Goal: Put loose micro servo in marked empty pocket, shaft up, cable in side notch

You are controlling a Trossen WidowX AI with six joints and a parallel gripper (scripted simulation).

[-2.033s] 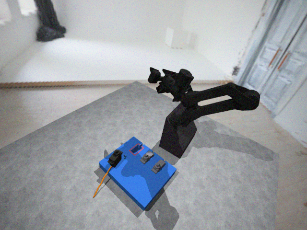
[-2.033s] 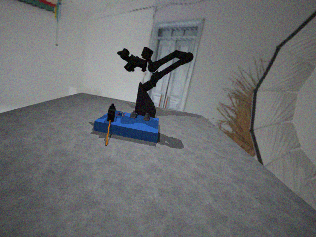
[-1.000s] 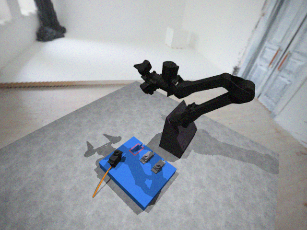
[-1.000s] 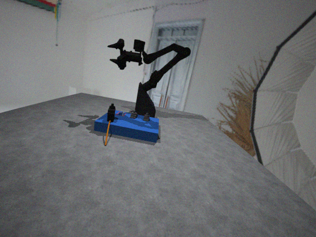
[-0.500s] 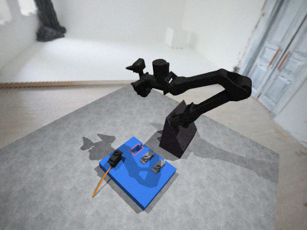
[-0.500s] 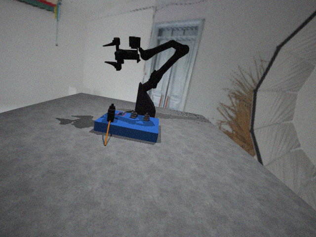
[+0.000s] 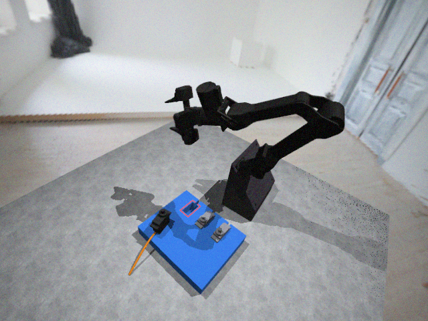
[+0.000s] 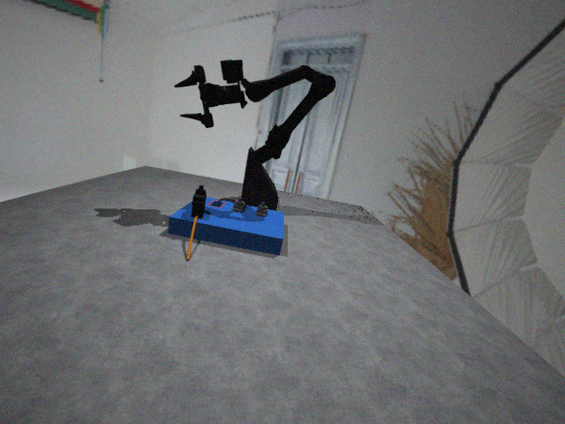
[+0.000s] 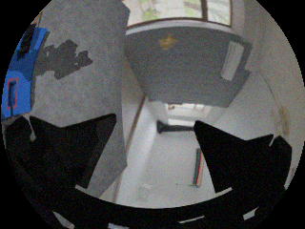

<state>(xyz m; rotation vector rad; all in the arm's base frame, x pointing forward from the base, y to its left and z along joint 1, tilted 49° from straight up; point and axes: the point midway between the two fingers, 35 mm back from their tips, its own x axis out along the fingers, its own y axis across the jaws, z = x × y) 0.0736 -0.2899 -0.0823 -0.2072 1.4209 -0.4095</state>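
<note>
Now: gripper tip 20 cm short of the blue deck, 23 cm to the right of it and 32 cm above it.
</note>
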